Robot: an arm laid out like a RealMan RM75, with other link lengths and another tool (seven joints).
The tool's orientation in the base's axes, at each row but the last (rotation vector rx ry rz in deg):
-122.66 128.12 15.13
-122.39 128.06 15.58
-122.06 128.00 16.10
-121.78 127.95 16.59
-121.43 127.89 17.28
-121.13 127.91 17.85
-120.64 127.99 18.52
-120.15 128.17 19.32
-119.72 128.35 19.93
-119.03 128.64 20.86
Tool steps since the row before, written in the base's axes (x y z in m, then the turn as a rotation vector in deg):
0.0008 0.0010 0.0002 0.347 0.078 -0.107
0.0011 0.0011 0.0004 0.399 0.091 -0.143
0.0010 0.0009 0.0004 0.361 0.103 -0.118
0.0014 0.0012 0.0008 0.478 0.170 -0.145
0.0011 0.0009 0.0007 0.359 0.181 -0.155
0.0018 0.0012 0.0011 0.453 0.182 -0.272
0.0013 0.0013 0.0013 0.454 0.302 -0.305
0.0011 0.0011 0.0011 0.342 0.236 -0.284
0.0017 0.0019 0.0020 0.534 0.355 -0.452
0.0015 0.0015 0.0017 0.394 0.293 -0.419
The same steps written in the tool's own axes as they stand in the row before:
-0.0011 -0.0007 -0.0001 -0.079 -0.353 0.085
-0.0012 -0.0010 -0.0003 -0.090 -0.408 0.117
-0.0010 -0.0009 -0.0003 -0.103 -0.367 0.098
-0.0014 -0.0013 -0.0007 -0.172 -0.483 0.125
-0.0011 -0.0010 -0.0006 -0.174 -0.366 0.148
-0.0015 -0.0016 -0.0010 -0.160 -0.472 0.253
-0.0016 -0.0011 -0.0012 -0.272 -0.471 0.308
-0.0014 -0.0009 -0.0010 -0.203 -0.361 0.287
-0.0024 -0.0013 -0.0017 -0.302 -0.565 0.453
-0.0019 -0.0012 -0.0015 -0.235 -0.426 0.424

